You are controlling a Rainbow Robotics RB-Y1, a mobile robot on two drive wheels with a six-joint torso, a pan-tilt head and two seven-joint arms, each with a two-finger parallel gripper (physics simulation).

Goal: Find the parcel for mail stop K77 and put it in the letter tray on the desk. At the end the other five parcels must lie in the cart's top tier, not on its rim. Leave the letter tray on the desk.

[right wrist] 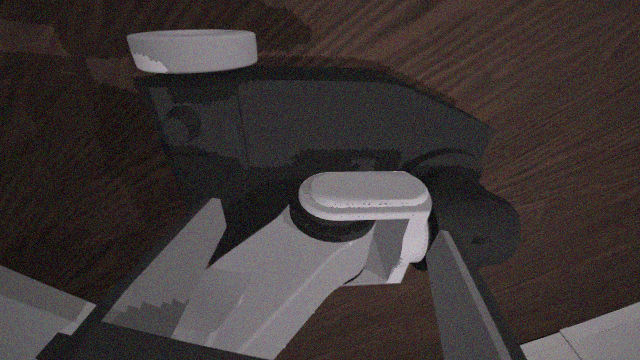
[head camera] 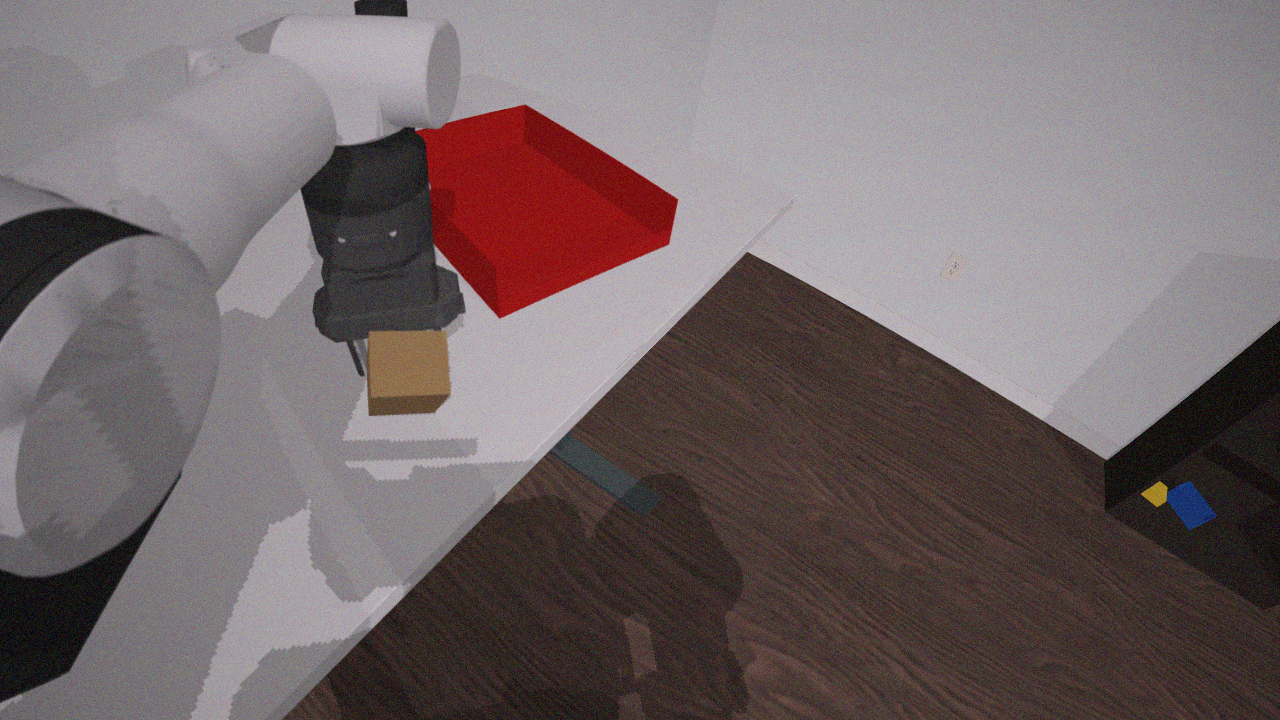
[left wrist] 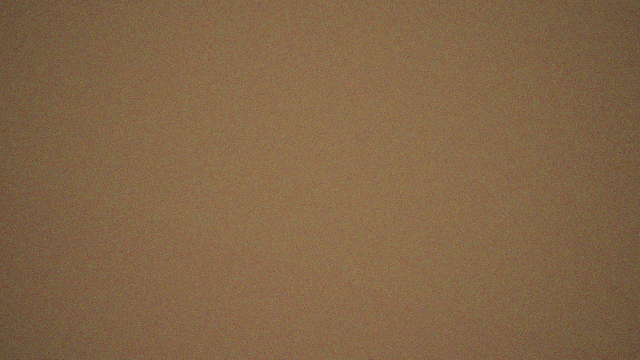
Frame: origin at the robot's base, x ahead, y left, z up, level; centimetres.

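Seen in the pictures: right gripper, fingertip midpoint: (right wrist: 325, 228).
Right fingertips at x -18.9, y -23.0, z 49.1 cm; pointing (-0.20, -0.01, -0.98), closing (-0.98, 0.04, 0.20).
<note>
Pixels of each thing's top centre, then the offset from my right fingertips to it. Level surfaces: height alone.
- plain brown parcel, middle of its top: (head camera: 390, 326) dx +66.3, dy +27.2, dz +58.2 cm
- white desk, its level: dz +46.0 cm
- red letter tray, middle of its top: (head camera: 513, 164) dx +99.7, dy +13.5, dz +53.0 cm
- dark wood floor, its level: dz -49.0 cm
A plain brown parcel (head camera: 408, 365) (left wrist: 320, 180) hangs above the white desk (head camera: 546, 358) in the head view and fills the left wrist view. No label shows on its visible faces. My left gripper (head camera: 402, 353) points down and is shut on this parcel; one finger shows at its side and the other is hidden. The red letter tray (head camera: 546, 201) lies on the desk, above and to the right of the parcel in the picture, with its visible floor bare. My right gripper (right wrist: 325, 228) is open with nothing between its fingers. The cart and the other parcels do not show.
The desk's edge runs diagonally beside the dark wood floor (head camera: 850, 465). A black shelf unit (head camera: 1190, 416) at the far right holds a blue thing (head camera: 1191, 505) and a yellow thing (head camera: 1156, 493). In the right wrist view, the robot's dark base (right wrist: 320, 115) lies beyond the fingers.
</note>
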